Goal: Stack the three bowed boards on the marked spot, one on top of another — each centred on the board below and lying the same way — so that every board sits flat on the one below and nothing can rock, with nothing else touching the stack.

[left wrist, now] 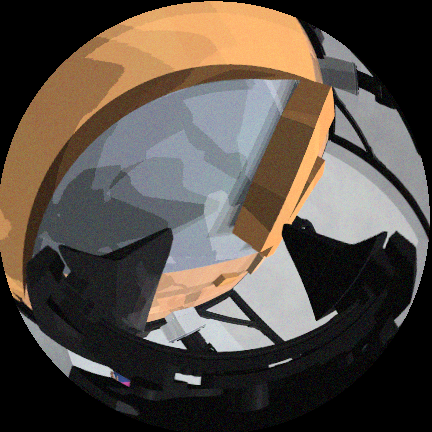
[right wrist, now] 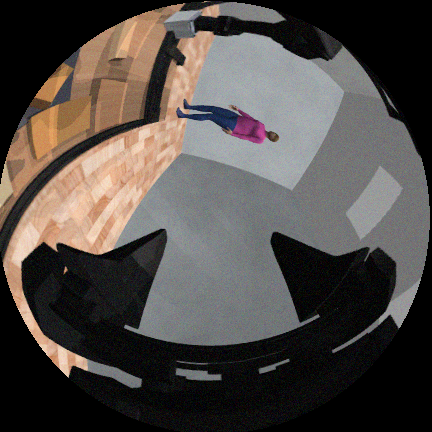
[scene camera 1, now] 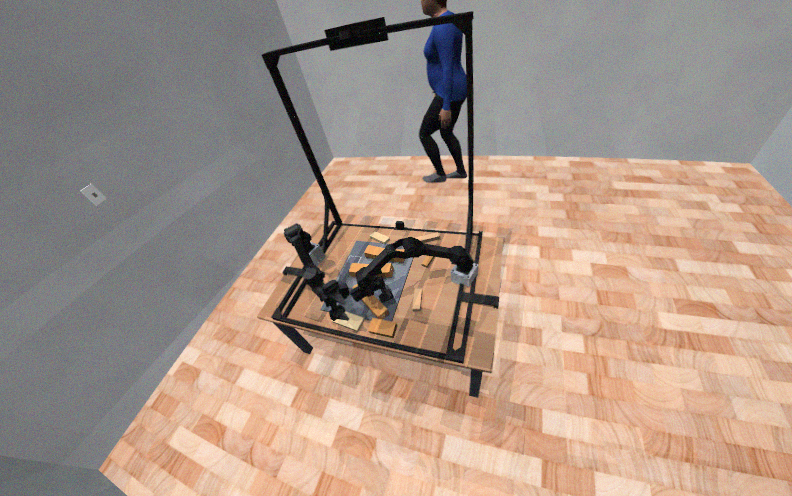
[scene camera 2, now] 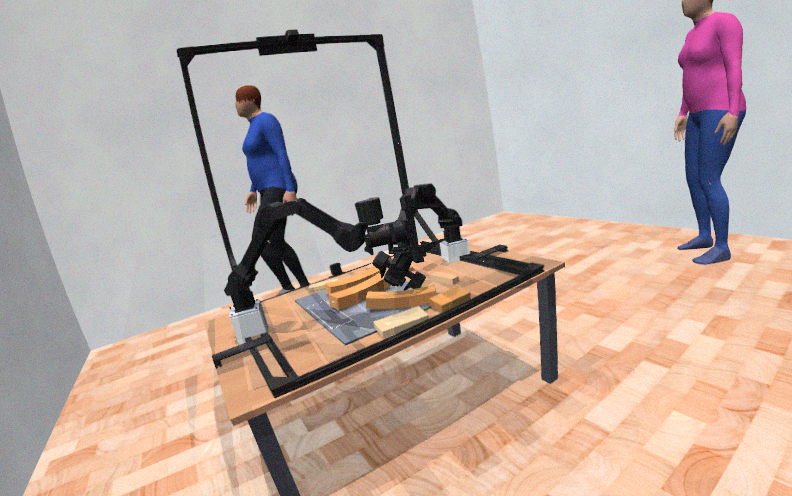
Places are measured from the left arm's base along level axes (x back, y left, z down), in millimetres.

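Where they show: left gripper, fingertip midpoint: (left wrist: 228,231) (scene camera 1: 385,281); right gripper, fingertip midpoint: (right wrist: 220,236) (scene camera 1: 346,312) (scene camera 2: 442,222); left arm's base, origin of the base link: (left wrist: 187,334) (scene camera 1: 464,267) (scene camera 2: 453,239); right arm's base, origin of the base link: (scene camera 1: 308,248) (scene camera 2: 244,307).
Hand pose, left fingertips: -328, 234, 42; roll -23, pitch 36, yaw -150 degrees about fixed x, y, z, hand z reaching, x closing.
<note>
Things, the pixels of their top centre, and the offset from my left fingertips, as dx, dy, dz. Level surfaces: height alone.
- grey mat, its level: dz +33
- back board, middle of its top: (left wrist: 301,211) (scene camera 2: 354,275) (scene camera 1: 384,251) -124, -157, -13
- middle board, middle of its top: (left wrist: 315,167) (scene camera 2: 359,284) (scene camera 1: 370,267) -117, -25, -19
- front board, middle of its top: (scene camera 2: 400,289) (scene camera 1: 368,297) +3, +127, -21
- orange block, middle of its top: (scene camera 2: 449,294) (scene camera 1: 381,326) +142, +207, +4
- pale block, middle of its top: (scene camera 2: 400,317) (scene camera 1: 346,318) -34, +266, +10
Three orange bowed boards lie apart on the grey mat (scene camera 1: 399,292) (scene camera 2: 357,334) (left wrist: 150,135): a back board (scene camera 1: 374,251) (scene camera 2: 354,279), a middle board (scene camera 1: 357,268) (scene camera 2: 351,293) (left wrist: 280,165), and a front board (scene camera 1: 374,305) (scene camera 2: 401,299) (left wrist: 165,35) lying slantwise. Thin white marking lines (scene camera 1: 354,257) (scene camera 2: 336,316) show on the mat. My left gripper (scene camera 1: 382,293) (scene camera 2: 405,282) (left wrist: 228,231) is open and empty, low between the front and middle boards. My right gripper (scene camera 1: 338,317) (scene camera 2: 429,251) (right wrist: 220,236) is open and empty, raised above the table's front left in scene camera 1.
An orange block (scene camera 1: 382,327) (scene camera 2: 450,299) (right wrist: 60,127) and a pale block (scene camera 1: 350,320) (scene camera 2: 401,321) lie near the front edge. Pale pieces (scene camera 1: 378,237) (scene camera 1: 417,299) lie behind and right of the mat. A black frame (scene camera 1: 409,349) (scene camera 2: 350,366) borders the table. The left arm spans the mat.
</note>
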